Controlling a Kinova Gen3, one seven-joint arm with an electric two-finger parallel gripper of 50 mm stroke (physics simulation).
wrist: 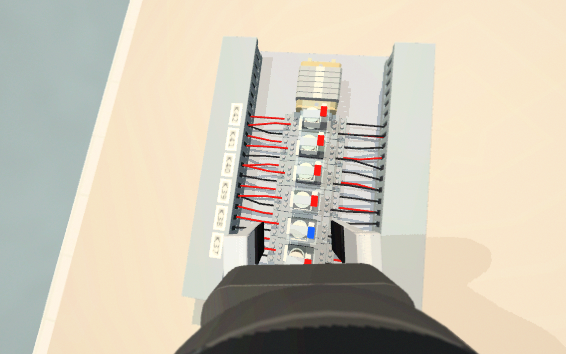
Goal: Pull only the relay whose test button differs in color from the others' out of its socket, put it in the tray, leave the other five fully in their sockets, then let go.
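Frame: origin at the arm's base, x ahead, y left, z up, level; metres.
Where they show: gripper, fingertip midpoint: [297, 235].
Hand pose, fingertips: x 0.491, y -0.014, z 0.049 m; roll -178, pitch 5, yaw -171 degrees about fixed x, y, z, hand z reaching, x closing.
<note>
After its pixels a point has its place.
Six relays stand in a row in their sockets between two ducts. The relay with the blue test button [300, 230] @[x 0.490, y -0.014, z 0.006 m] is the second from the bottom of the view, beside the label K38. The other relays, at K42 [312, 119] @[x 0.492, y -0.121, z 0.006 m], K41 [309, 145] @[x 0.491, y -0.095, z 0.006 m], K40 [306, 172] @[x 0.491, y -0.069, z 0.006 m], K39 [302, 200] @[x 0.492, y -0.042, z 0.006 m] and K37 [296, 254] @[x 0.491, y 0.008, z 0.006 m], have red buttons; the K37 one is partly hidden by the gripper body. My gripper [297, 235] @[x 0.491, y -0.014, z 0.048 m] is open, one finger on each side of the row near the blue-button relay, with nothing between the fingertips. Its height above the relays is hard to tell. The tray does not show.
Grey wiring ducts stand at the left [221, 150] @[x 0.589, y -0.086, z -0.019 m] and right [410, 150] @[x 0.389, y -0.107, z -0.019 m], with red and black wires running from them to the sockets. A beige and grey terminal block [319, 82] @[x 0.489, y -0.172, z -0.016 m] stands at the row's far end. The table edge [90, 200] @[x 0.782, y -0.005, z -0.062 m] runs down the left.
</note>
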